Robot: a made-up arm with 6 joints.
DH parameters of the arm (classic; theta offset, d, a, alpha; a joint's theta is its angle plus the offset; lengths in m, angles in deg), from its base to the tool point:
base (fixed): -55.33 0 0.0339 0
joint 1: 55.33 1.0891 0.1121 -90
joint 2: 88.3 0 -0.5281 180
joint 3: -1.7 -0.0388 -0.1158 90
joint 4: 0 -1.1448 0.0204 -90
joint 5: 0 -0.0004 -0.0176 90
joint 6: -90 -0.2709 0.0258 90
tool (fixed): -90 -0.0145 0 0
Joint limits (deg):
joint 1: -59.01..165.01
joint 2: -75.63..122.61
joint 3: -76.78..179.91
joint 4: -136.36..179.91
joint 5: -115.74..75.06
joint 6: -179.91..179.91
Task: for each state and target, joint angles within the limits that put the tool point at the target. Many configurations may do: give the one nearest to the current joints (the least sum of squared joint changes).
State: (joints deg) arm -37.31 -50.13 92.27 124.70 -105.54 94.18
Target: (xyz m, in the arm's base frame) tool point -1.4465 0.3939 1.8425
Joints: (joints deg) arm -22.49 -56.95 87.46 127.03 -69.10 96.75
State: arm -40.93 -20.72 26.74 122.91 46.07 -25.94
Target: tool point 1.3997 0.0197 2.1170
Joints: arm -5.28 3.85 25.64 119.47 42.06 -25.57
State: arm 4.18 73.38 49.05 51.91 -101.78 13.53
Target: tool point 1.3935 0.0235 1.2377
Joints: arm 7.76 33.02 20.53 45.76 -115.74 15.75
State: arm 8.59 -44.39 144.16 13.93 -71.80 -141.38
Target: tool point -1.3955 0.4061 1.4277
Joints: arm -17.74 -38.89 151.17 9.53 -79.17 -141.27
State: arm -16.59 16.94 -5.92 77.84 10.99 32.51
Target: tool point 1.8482 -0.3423 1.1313
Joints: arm -11.54 45.63 27.54 77.11 9.61 33.49
